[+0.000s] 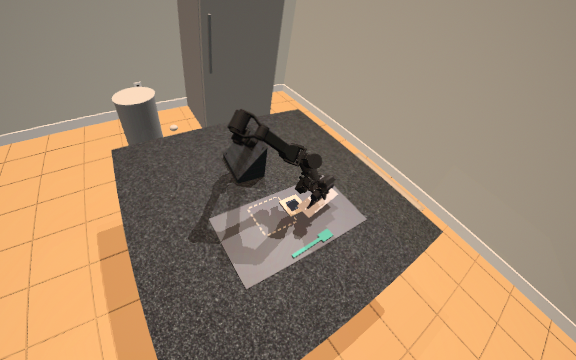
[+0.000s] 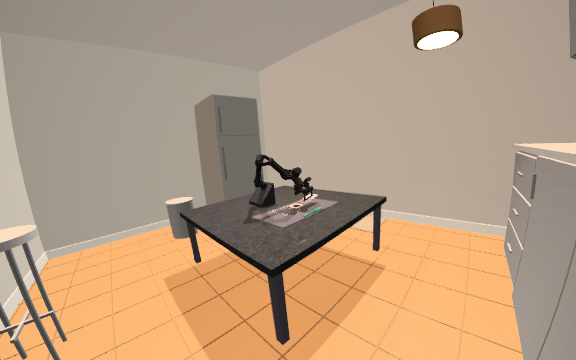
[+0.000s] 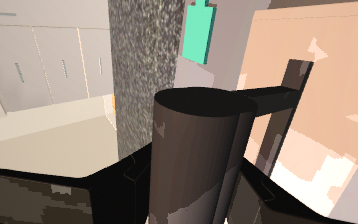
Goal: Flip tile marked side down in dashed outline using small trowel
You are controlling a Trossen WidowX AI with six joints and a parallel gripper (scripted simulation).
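Right now the grey mat is 3 cm behind my gripper tip, 12 cm to the right of it and 12 cm below it. The rest, counted from my gripper tip: teal trowel (11 cm ahead, 10 cm to the right, 10 cm below); then cream tile (9 cm behind, 7 cm to the right, 10 cm below).
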